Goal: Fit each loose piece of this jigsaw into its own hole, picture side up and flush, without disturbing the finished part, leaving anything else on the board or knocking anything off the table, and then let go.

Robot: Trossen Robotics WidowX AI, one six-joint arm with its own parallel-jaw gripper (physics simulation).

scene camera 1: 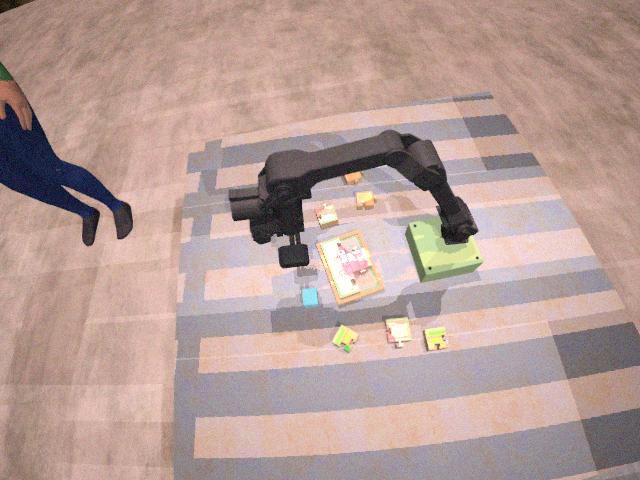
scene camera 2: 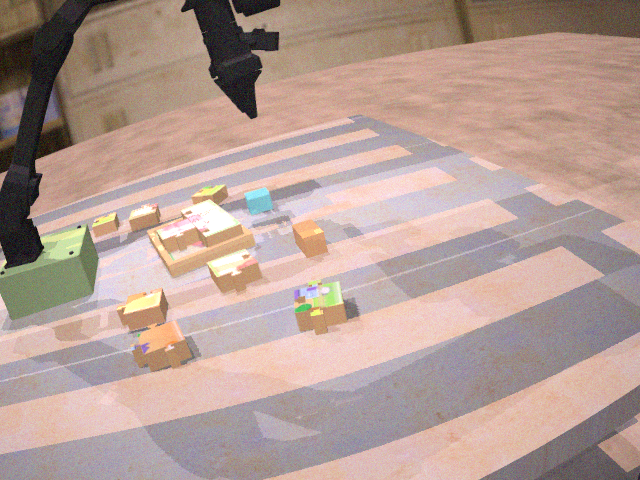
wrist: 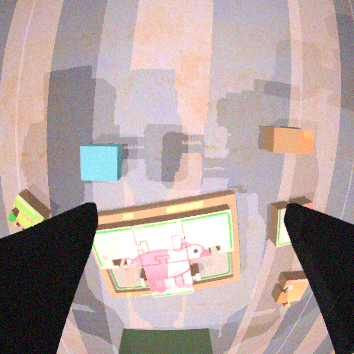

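Note:
The jigsaw board has a tan wooden rim. Its finished part shows a pink animal on white. In the wrist view, grey recesses show at the board's lower left and lower right. One loose white-and-pink piece lies apart from the board. Another white-and-pink piece lies beside it, partly behind a finger in the wrist view. My gripper is open and empty, high above the mat near the board.
A cyan cube and an orange-brown block stand near the board. Several green, yellow or orange jigsaw pieces are scattered around. The arm's base stands on a green box. A person stands at the left.

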